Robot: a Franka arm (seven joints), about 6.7 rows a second.
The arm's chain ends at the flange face. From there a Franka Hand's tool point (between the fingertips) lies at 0.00 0.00 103.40 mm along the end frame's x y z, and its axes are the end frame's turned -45 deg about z.
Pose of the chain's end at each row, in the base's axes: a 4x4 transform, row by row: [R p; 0 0 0 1], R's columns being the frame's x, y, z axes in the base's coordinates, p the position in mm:
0.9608 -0.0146 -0.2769 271.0; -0.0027 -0.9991 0.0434 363.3; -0.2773 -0.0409 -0.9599 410.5; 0 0 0 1
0.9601 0.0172 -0.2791 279.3; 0.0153 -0.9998 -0.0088 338.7; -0.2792 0.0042 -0.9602 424.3; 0 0 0 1
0.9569 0.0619 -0.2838 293.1; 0.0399 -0.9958 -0.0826 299.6; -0.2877 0.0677 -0.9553 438.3; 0 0 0 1
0.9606 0.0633 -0.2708 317.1; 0.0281 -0.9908 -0.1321 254.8; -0.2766 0.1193 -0.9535 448.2; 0 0 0 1
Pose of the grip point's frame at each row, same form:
0.6897 0.6691 -0.2769 242.4; 0.7046 -0.7084 0.0434 367.8; -0.1672 -0.2250 -0.9599 311.2; 0 0 0 1
0.6667 0.6911 -0.2791 250.4; 0.7178 -0.6961 -0.0088 337.8; -0.2004 -0.1945 -0.9602 325.0; 0 0 0 1
0.6329 0.7204 -0.2838 263.8; 0.7324 -0.6759 -0.0826 291.1; -0.2513 -0.1556 -0.9553 339.5; 0 0 0 1
0.6345 0.7240 -0.2708 289.1; 0.7205 -0.6807 -0.1321 241.1; -0.2799 -0.1112 -0.9535 349.6; 0 0 0 1

